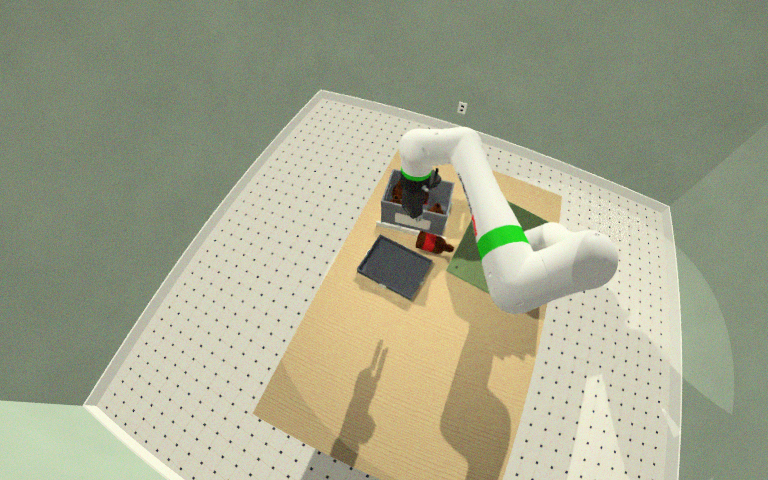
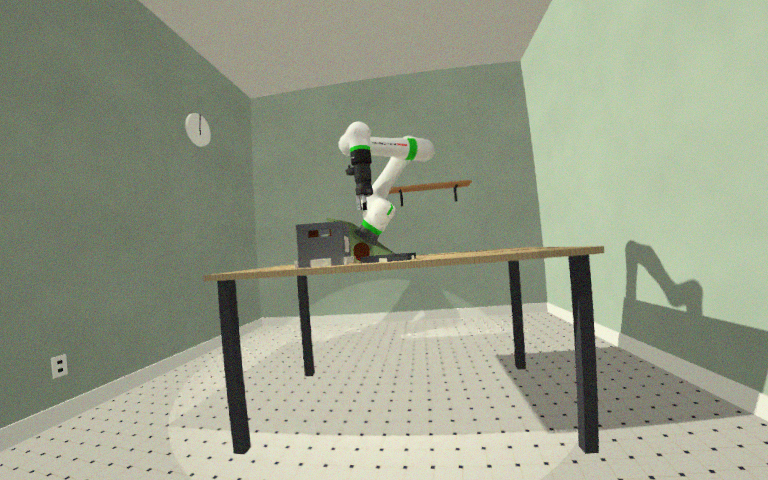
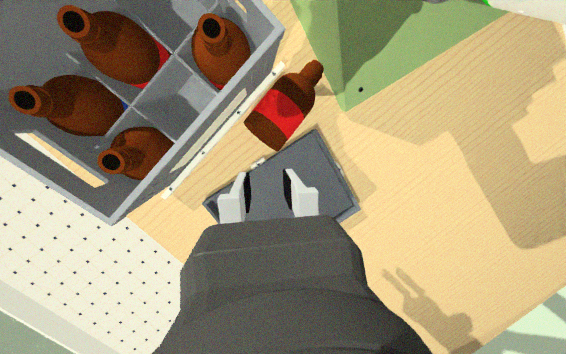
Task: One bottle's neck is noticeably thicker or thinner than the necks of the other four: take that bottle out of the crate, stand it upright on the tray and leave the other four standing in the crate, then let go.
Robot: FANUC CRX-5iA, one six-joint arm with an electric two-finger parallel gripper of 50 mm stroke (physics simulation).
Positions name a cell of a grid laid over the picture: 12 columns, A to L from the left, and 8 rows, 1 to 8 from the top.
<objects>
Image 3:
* my gripper: F5
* bottle: B3
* white strip: F2
</objects>
